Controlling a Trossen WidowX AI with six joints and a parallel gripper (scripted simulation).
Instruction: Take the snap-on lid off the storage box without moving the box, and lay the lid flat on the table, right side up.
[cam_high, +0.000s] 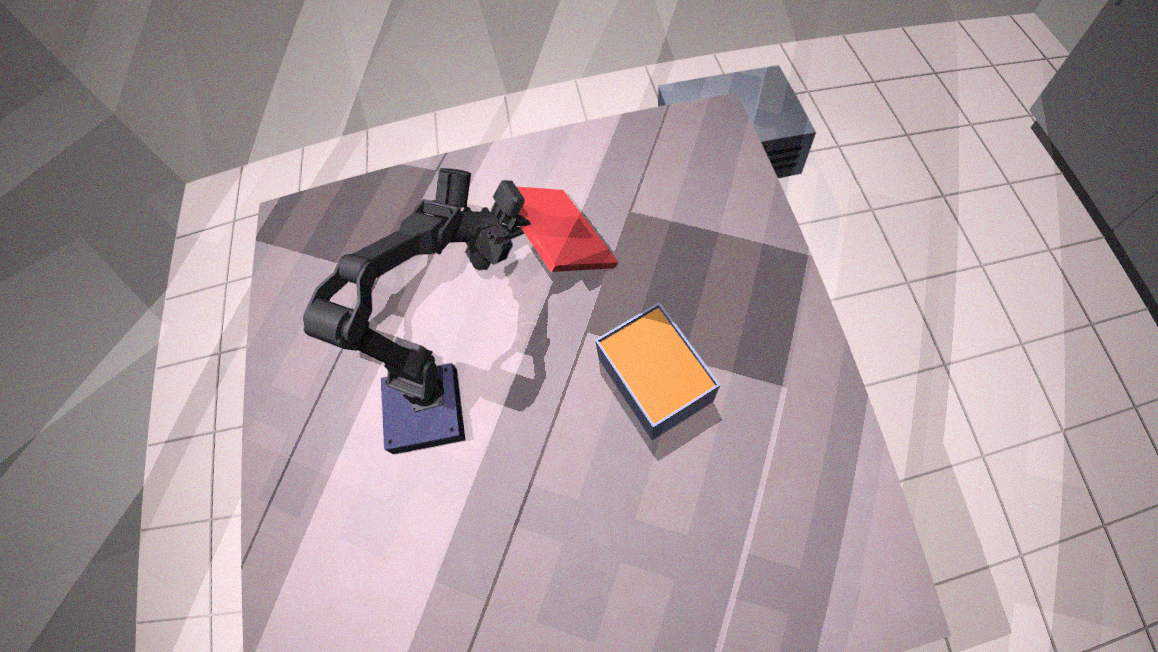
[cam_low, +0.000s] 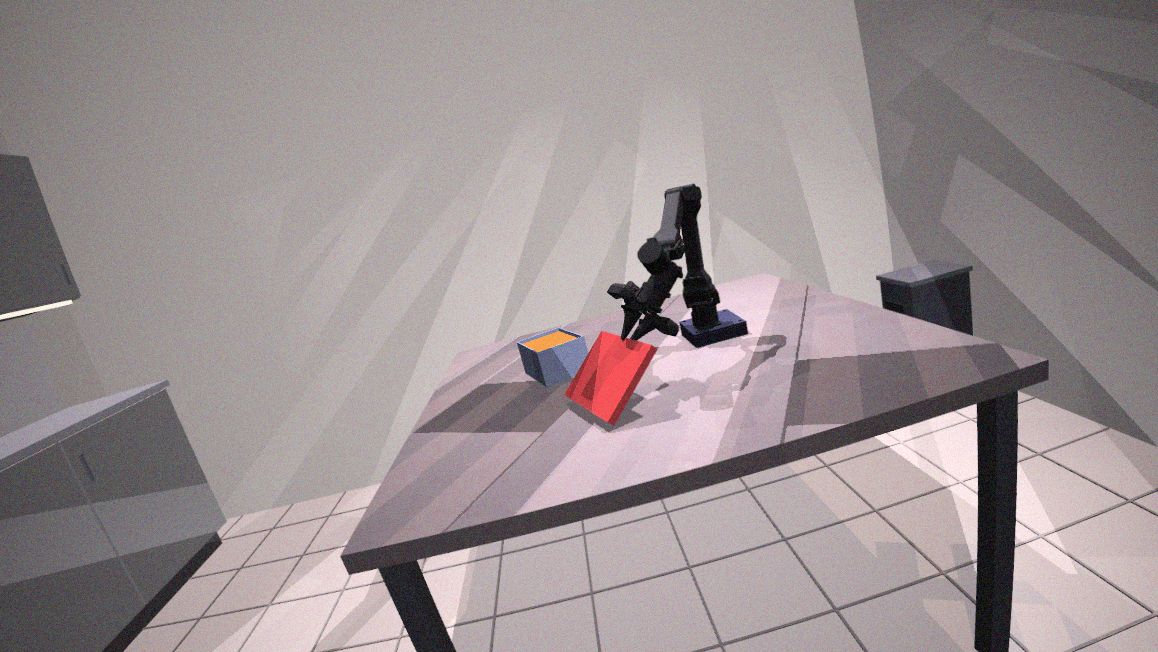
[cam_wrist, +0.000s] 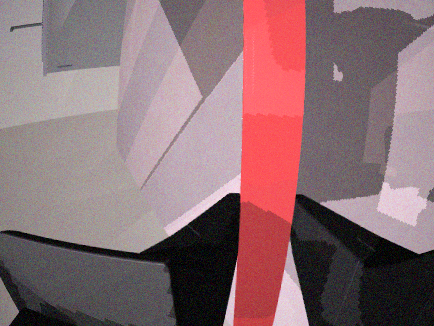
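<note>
My gripper tip is now 6 cm short of the red lid, 2 cm to the right of it and 5 cm above it. The rest, counted from my gripper tip: storage box (16 cm ahead, 34 cm to the right, 8 cm below).
</note>
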